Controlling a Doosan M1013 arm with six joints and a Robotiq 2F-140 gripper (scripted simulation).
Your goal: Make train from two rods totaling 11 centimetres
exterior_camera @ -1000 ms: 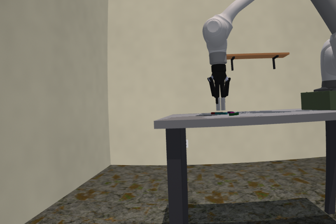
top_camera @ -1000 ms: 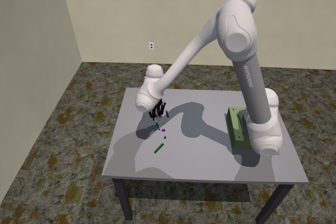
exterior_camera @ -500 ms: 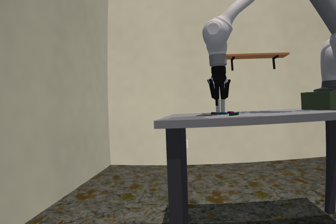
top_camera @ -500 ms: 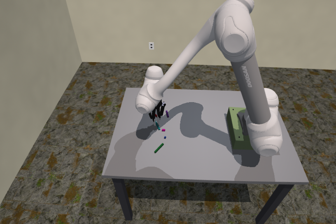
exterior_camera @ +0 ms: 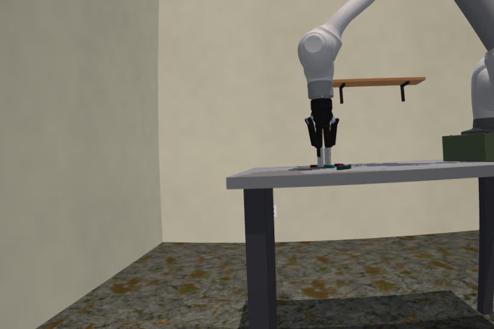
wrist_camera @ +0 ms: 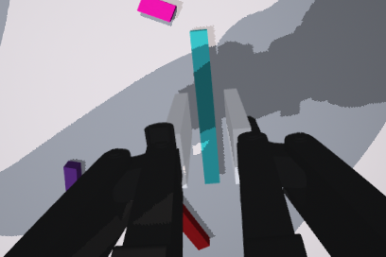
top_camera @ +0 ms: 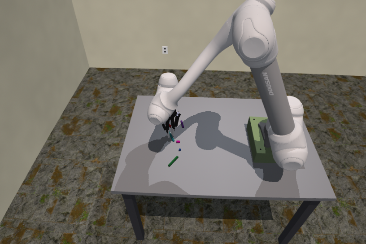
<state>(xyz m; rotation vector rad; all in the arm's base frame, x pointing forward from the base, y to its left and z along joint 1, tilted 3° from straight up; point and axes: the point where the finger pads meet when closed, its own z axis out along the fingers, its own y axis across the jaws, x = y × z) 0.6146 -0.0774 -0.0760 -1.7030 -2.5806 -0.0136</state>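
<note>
My hand is 3 cm above the turquoise rod. The rest, counted from my hand: magenta rod: 5 cm to the left, 5 cm behind, 3 cm below; purple rod: 10 cm to the right, 7 cm behind, 3 cm below; red rod: 8 cm to the right, 3 cm below, 1 cm ahead.
</note>
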